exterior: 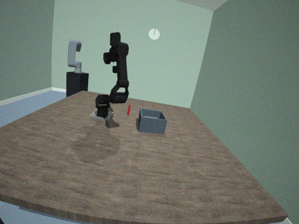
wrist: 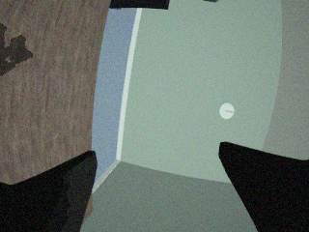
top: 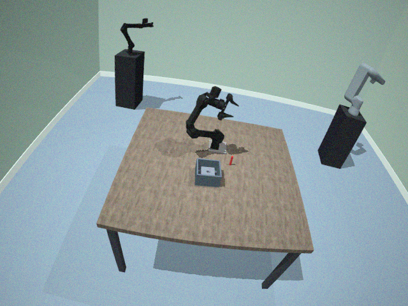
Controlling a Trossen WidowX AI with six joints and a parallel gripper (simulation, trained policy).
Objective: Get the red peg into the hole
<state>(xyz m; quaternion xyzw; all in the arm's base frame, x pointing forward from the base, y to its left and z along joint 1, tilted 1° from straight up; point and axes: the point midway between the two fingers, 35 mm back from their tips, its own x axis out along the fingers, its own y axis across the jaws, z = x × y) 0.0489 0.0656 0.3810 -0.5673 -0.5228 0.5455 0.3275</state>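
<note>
Right now my gripper tip is 11 cm short of the red peg, 5 cm to the right of it and 34 cm above it. Round my gripper tip: grey-blue box: 29 cm ahead, 10 cm to the right, 36 cm below; light grey plate: 29 cm ahead, 10 cm to the right, 34 cm below.
</note>
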